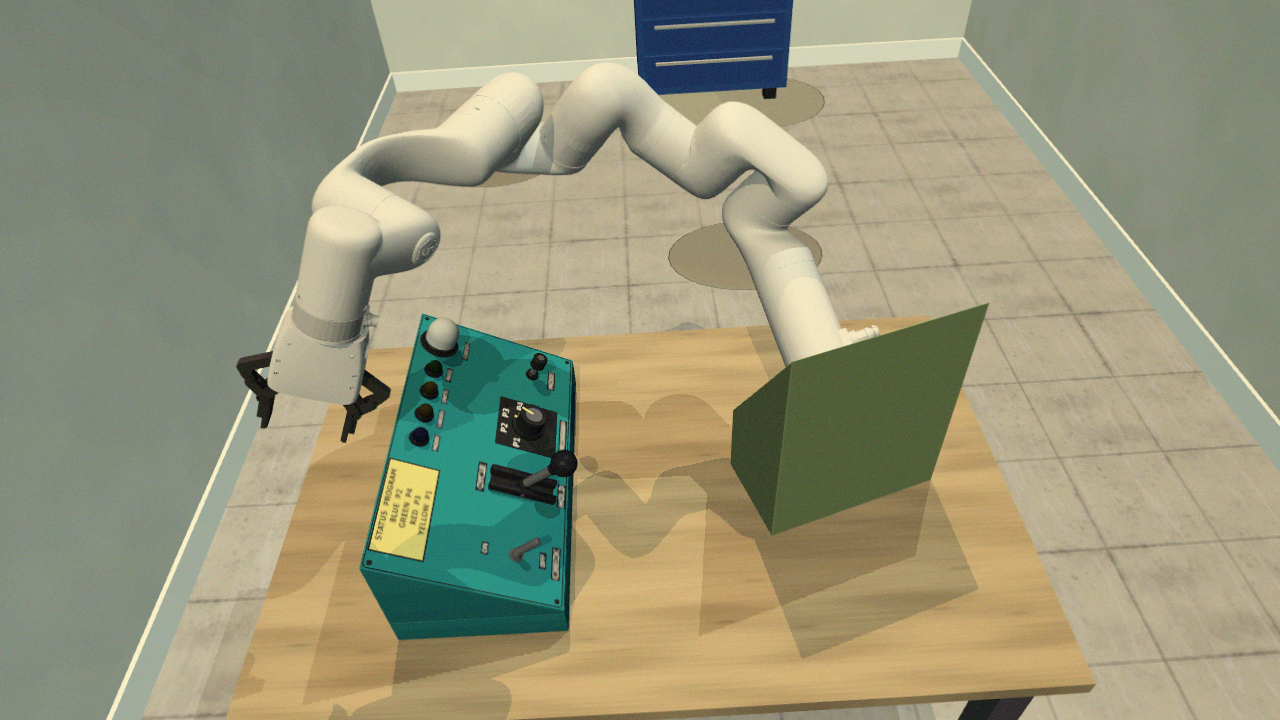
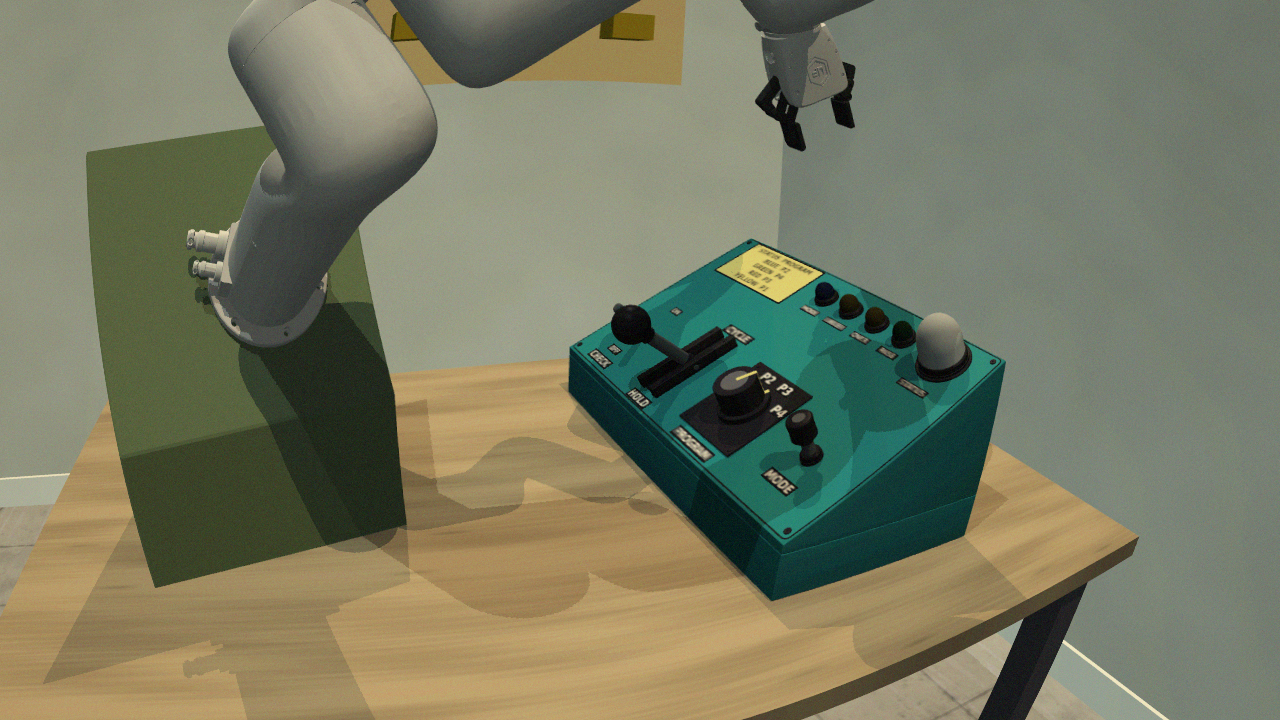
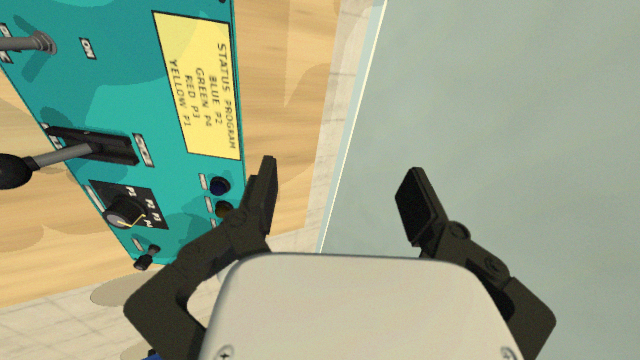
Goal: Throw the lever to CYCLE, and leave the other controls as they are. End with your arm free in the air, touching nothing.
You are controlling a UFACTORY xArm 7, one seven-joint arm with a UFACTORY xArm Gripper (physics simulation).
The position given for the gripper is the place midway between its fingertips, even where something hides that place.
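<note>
Image 1 shows the gripper [image 1: 306,428] together with a lever [image 1: 563,463]. In image 2 the lever [image 2: 631,324] can be seen again, along with a mode switch [image 2: 801,426] and the gripper [image 2: 822,136]. The gripper [image 3: 340,177] is visible in image 3 too.
</note>
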